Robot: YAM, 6 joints.
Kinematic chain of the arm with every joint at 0, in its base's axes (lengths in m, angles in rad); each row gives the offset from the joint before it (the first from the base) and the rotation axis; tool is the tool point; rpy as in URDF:
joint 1: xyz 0 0 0.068 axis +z
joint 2: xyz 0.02 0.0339 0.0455 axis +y
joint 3: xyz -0.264 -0.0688 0 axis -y
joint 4: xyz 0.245 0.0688 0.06 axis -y
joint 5: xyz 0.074 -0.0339 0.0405 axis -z
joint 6: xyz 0.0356 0 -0.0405 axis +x
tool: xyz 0 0 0 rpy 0 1.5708 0
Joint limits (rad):
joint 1: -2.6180..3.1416
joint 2: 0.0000..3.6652
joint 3: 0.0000..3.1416
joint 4: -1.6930..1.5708
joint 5: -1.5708..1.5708
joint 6: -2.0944..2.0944
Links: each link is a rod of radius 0.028 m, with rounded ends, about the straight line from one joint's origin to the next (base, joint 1, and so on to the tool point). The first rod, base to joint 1, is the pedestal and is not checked.
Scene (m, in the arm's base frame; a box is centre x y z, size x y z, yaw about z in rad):
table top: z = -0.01
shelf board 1: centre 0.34 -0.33 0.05 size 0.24 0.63 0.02 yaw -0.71
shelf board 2: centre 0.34 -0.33 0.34 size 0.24 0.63 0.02 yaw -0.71
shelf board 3: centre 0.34 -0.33 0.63 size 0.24 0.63 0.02 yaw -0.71
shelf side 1: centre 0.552 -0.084 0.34 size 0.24 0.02 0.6 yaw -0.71
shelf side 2: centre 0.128 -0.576 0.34 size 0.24 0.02 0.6 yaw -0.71
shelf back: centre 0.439 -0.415 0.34 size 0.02 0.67 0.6 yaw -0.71
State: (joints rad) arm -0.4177 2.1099 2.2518 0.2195 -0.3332 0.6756
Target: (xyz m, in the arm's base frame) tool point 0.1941 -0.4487 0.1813
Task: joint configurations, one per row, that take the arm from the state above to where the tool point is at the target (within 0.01 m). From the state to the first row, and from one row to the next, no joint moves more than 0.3 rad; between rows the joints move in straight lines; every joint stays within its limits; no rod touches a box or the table.
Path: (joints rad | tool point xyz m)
1: -0.4915 1.9355 2.1423 -0.0247 -0.3583 0.4887 | 0.4001 -0.2000 0.4886
2: -0.5653 1.7611 2.0327 -0.2688 -0.3834 0.3018 | 0.3423 -0.2013 0.4966
3: -0.6391 1.5867 1.9232 -0.5130 -0.4085 0.1149 | 0.2819 -0.1918 0.4963
4: -0.7129 1.4123 1.8136 -0.7571 -0.4336 -0.0721 | 0.2217 -0.1719 0.4881
5: -0.7868 1.2379 1.7041 -1.0013 -0.4587 -0.2590 | 0.1642 -0.1423 0.4727
6: -0.9636 1.3303 1.5163 -0.8534 -0.4172 -0.0253 | 0.1662 -0.2139 0.4082
7: -1.1404 1.4227 1.3286 -0.7056 -0.3758 0.2083 | 0.1392 -0.2720 0.3345
8: -1.3172 1.5150 1.1408 -0.5578 -0.3343 0.4420 | 0.0914 -0.3063 0.2570
9: -1.4941 1.6074 0.9531 -0.4100 -0.2928 0.6756 | 0.0342 -0.3113 0.1813
10: -1.3908 1.7901 1.1553 -0.2882 -0.2959 0.6756 | 0.0774 -0.3676 0.1880
11: -1.2875 1.9728 1.3575 -0.1664 -0.2989 0.6756 | 0.1316 -0.4144 0.1879
12: -1.1842 2.1555 1.5597 -0.0446 -0.3020 0.6756 | 0.1941 -0.4487 0.1813

